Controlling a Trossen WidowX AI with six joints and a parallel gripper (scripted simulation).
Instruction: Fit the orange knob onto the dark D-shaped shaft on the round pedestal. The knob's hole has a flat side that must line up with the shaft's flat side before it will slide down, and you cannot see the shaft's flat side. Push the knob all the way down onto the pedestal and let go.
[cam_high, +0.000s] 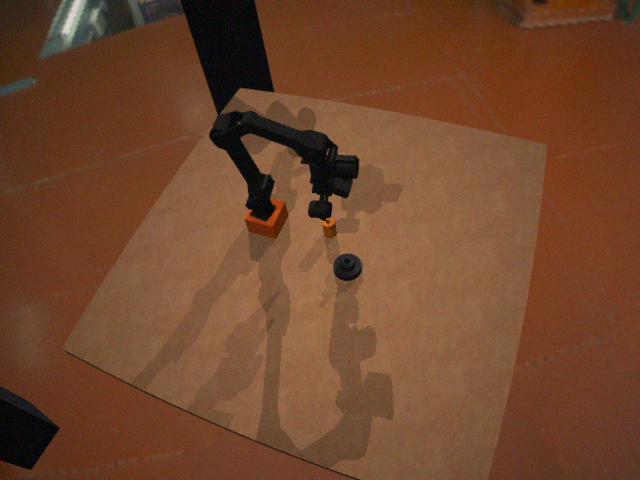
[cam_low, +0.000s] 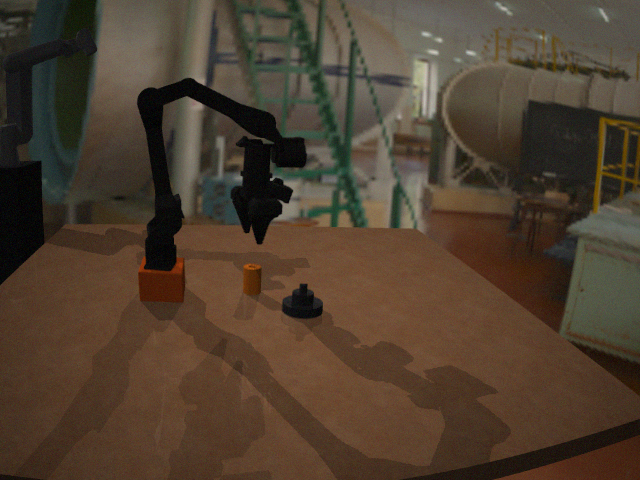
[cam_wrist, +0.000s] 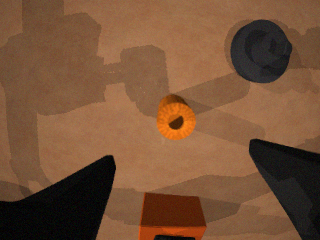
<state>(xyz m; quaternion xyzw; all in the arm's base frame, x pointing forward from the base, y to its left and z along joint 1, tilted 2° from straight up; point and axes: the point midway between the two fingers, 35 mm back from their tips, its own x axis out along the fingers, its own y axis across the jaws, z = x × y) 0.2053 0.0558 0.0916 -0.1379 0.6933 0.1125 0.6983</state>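
The orange knob is 90 mm below my gripper tip. From my gripper tip the other things lie so: dark round pedestal (110 mm ahead, 100 mm to the right, 90 mm below).
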